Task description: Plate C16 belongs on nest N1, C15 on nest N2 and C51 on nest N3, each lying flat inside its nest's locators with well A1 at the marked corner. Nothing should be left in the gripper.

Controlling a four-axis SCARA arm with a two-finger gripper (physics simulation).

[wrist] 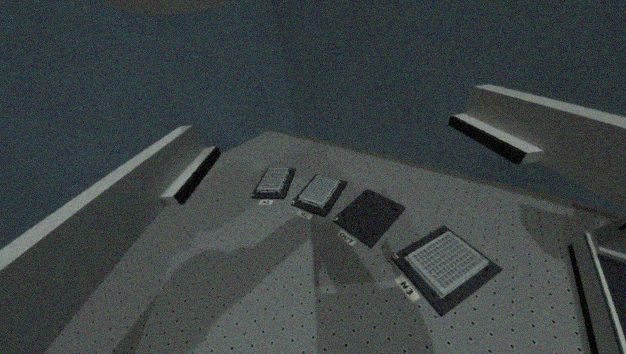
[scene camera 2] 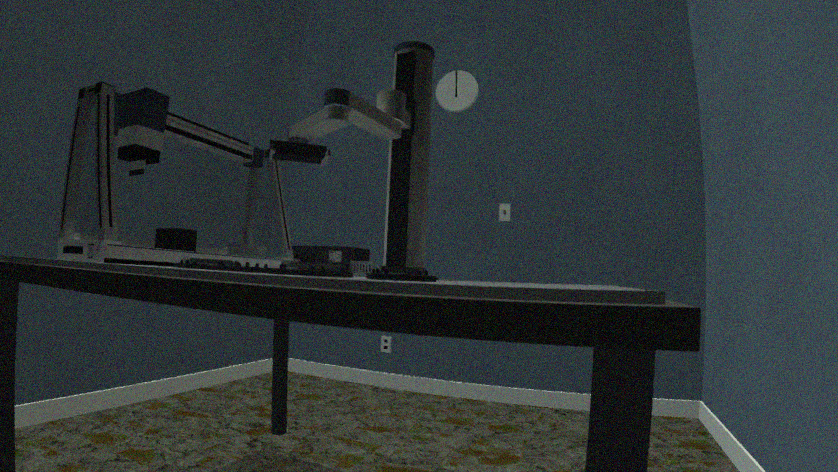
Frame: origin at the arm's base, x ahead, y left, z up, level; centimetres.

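Seen in the pictures: gripper, fingertip midpoint: [wrist: 330,122] [scene camera 2: 300,149].
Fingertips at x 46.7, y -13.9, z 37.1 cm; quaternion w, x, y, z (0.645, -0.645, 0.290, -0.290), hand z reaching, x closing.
Offsets run from my fingertips to a thing's top centre. "pt": to the spot under its first point.
My gripper [scene camera 2: 300,153] [wrist: 330,122] is open, its fingers wide apart with no plate between them, high above the table. In the wrist view, a pale well plate {dx +20.0, dy -11.4, dz -33.2 cm} [wrist: 447,262] lies on the dark nest labelled N3 {dx +20.0, dy -11.4, dz -33.6 cm} [wrist: 444,305]. A second plate {dx +23.8, dy +23.7, dz -33.2 cm} [wrist: 320,190] lies on a dark nest {dx +23.8, dy +23.7, dz -33.6 cm} [wrist: 325,212] farther back, its label too blurred to read surely. A third plate {dx +19.4, dy +41.5, dz -33.2 cm} [wrist: 274,179] lies on the farthest nest {dx +19.4, dy +41.5, dz -33.6 cm} [wrist: 270,196], whose label seems to read N1. The plates look flat. Their codes and A1 corners are unreadable.
A bare dark pad {pt dx +22.6, dy +6.0, dz -34.6 cm} [wrist: 370,217] lies between the N3 nest and the second nest. A dark structure with a pale edge [wrist: 582,295] stands at the wrist view's lower right. A gantry frame [scene camera 2: 105,164] and a dark box {pt dx -50.0, dy -19.2, dz -28.0 cm} [scene camera 2: 331,255] stand on the table [scene camera 2: 527,291].
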